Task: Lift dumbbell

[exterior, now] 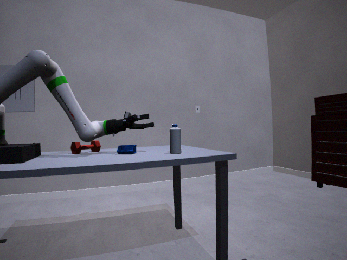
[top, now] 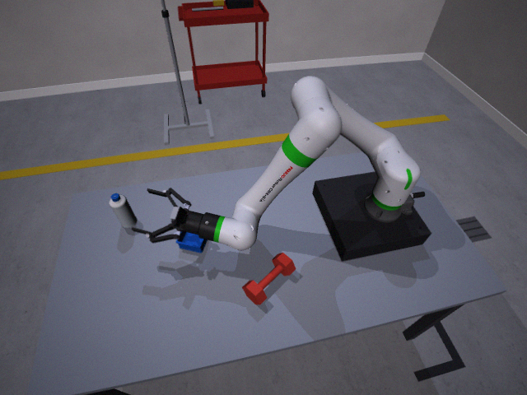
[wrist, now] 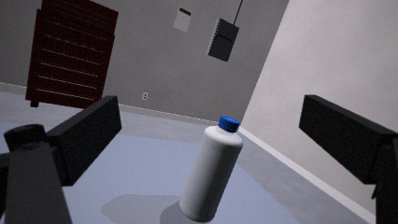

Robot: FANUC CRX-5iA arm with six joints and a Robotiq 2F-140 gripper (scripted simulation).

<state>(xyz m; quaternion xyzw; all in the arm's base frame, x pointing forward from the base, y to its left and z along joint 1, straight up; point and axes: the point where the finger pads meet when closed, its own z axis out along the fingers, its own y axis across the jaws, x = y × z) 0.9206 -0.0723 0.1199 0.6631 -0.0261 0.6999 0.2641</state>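
My hand is 400 mm past the red dumbbell, 260 mm to the right of it and 160 mm above it. From my hand the other things lie so: blue bin 140 mm behind, 40 mm to the left, 180 mm below.
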